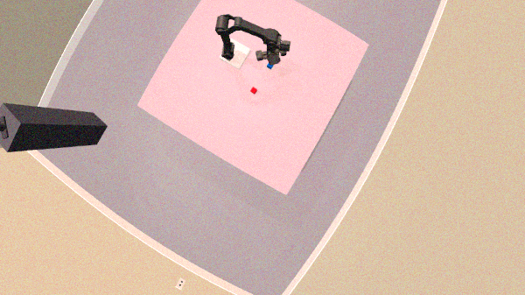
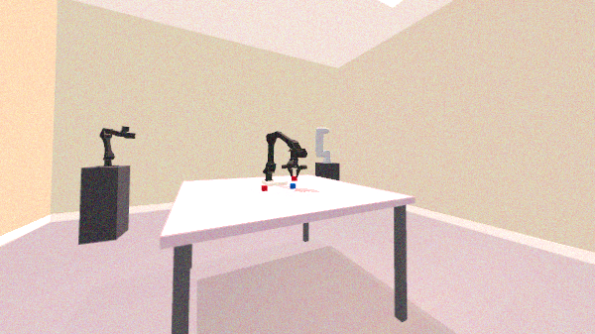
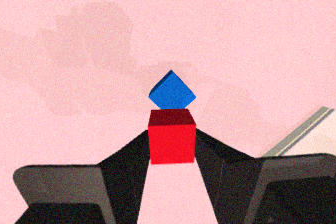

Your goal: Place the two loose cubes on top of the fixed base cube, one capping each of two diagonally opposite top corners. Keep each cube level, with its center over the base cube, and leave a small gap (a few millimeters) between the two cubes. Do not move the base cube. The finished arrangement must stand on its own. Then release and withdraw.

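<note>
Right now my gripper tip is 1 cm short of the blue cube, 2 cm to the left of it and 5 cm above it.
</note>
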